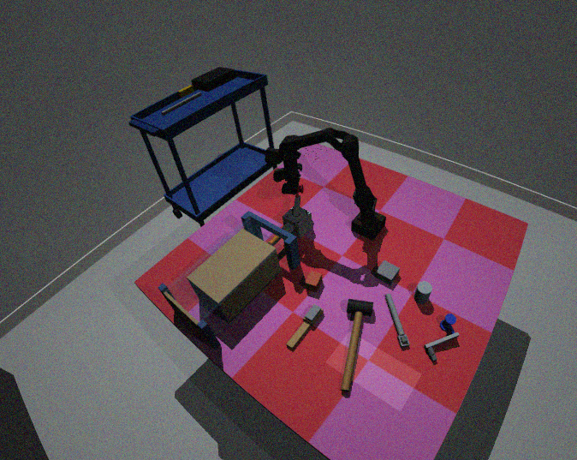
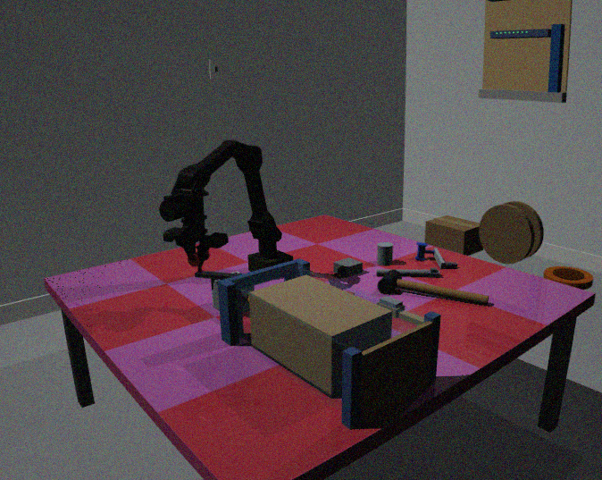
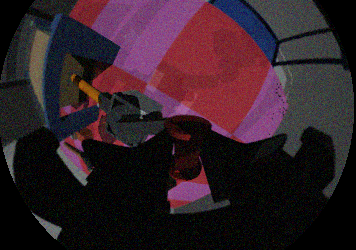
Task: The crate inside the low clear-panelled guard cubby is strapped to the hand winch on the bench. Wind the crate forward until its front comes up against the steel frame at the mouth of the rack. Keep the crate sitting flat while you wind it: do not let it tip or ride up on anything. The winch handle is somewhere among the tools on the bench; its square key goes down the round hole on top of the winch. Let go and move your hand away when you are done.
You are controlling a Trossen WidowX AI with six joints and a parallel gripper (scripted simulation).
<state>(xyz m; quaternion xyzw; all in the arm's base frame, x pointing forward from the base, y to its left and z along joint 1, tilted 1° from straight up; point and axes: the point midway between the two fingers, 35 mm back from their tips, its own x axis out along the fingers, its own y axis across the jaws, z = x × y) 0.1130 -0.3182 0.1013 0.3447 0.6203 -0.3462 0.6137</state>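
Now: gripper tip 3 cm to the right of the red-knobbed winch handle, 2 cm short of it and 2 cm above it. From my gripper tip the other things lie so: frame: 23 cm ahead, 8 cm to the left, 2 cm below; red knob: 1 cm to the left, 1 cm behind, 1 cm above; grey winch: 9 cm below, 6 cm to the left, 6 cm ahead.
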